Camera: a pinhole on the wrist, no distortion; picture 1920 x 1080 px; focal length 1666.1 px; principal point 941.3 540.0 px. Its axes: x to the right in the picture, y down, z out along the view. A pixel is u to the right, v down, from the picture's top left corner.
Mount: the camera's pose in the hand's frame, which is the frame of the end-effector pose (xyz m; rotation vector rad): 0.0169 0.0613 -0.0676 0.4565 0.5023 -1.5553
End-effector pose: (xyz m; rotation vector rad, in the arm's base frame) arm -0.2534 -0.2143 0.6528 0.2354 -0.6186 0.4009
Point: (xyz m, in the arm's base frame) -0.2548 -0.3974 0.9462
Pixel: 741 933
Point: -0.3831 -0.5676 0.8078
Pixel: 1094 93
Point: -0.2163 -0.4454 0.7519
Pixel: 1503 552
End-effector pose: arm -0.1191 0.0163 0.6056 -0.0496 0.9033 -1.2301
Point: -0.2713 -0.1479 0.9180
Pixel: 1652 292
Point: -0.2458 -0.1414 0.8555
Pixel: 1626 393
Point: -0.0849 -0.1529 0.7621
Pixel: 893 697
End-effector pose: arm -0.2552 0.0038 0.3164 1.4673 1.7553 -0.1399
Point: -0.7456 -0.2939 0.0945
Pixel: outside the picture
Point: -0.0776 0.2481 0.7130
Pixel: behind the camera
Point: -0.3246 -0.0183 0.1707
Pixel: 1470 971
